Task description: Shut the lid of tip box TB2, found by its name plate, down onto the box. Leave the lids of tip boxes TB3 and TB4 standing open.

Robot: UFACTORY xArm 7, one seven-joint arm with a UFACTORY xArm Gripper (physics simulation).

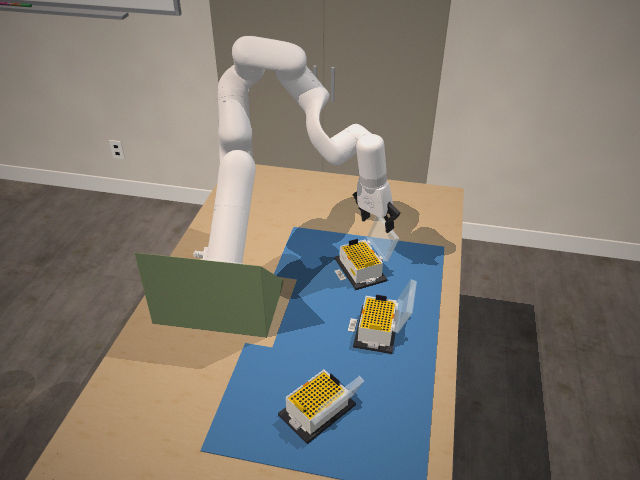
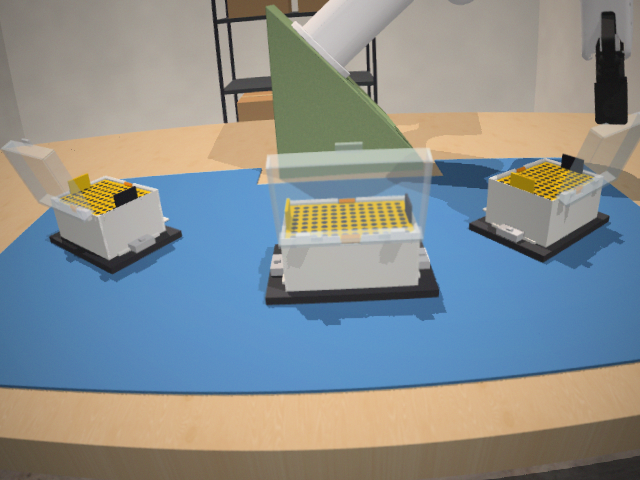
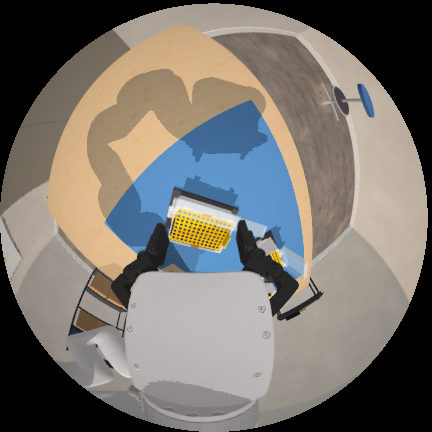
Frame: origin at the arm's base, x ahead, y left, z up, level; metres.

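Seen in the pictures: gripper, between the fingertips: (image 1: 377,224) (image 2: 612,117) (image 3: 200,230); arm's base, origin of its link: (image 1: 223,266) (image 2: 318,51).
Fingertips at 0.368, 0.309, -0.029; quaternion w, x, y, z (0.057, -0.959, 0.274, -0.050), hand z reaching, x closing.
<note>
Pixels of each thing's middle, then the offset from my fingertips to it, as dx, dy, dz. Level surfaces: height alone.
- far box, middle of its body: (image 2: 548,174) (image 3: 200,233) (image 1: 361,253) -0.038, -0.051, -0.077
- middle box, middle of its body: (image 2: 348,211) (image 1: 378,312) (image 3: 269,266) +0.045, -0.285, -0.077
- blue mat, height of its surface: dz -0.141
- wooden table, height of its surface: dz -0.144
Three white tip boxes with yellow racks stand on black bases, their clear lids open. The far box (image 1: 360,255) (image 2: 522,219) (image 3: 200,231) has its lid (image 1: 385,243) (image 2: 608,147) (image 3: 255,227) tilted up. The middle box (image 1: 377,315) (image 2: 351,266) (image 3: 275,258) has its lid (image 1: 406,308) (image 2: 348,161) upright. The near box (image 1: 316,395) (image 2: 108,227) has its lid (image 1: 355,385) (image 2: 37,165) raised. I cannot read the name plates, so I cannot tell which is TB2. My gripper (image 1: 377,221) (image 2: 611,121) (image 3: 200,230) is open and empty, close above the far box's lid; contact is unclear.
The boxes stand on a blue mat (image 1: 330,356) (image 2: 206,330) (image 3: 225,170) on a wooden table (image 1: 155,392). A green wedge (image 1: 206,297) (image 2: 315,103) stands at the arm's base. Small white tags (image 1: 339,274) lie beside the far and middle boxes.
</note>
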